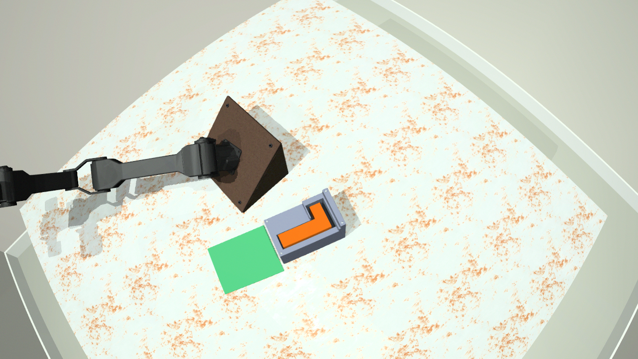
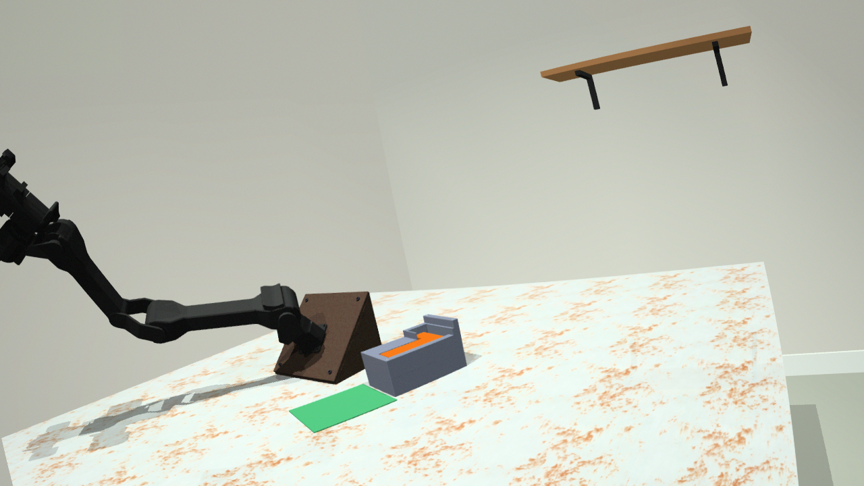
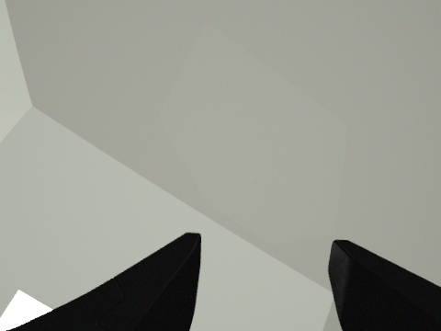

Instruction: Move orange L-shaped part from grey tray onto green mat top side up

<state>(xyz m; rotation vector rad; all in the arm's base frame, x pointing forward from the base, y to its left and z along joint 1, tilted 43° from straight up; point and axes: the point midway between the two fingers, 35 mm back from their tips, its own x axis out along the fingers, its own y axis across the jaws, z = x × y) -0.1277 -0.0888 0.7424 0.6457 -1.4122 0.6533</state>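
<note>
Right now my gripper tip is 430 mm short of the orange L-shaped part, 580 mm to the right of it and 520 mm above it. Also, from my gripper tip: green mat 360 mm ahead, 430 mm to the left, 580 mm below.
</note>
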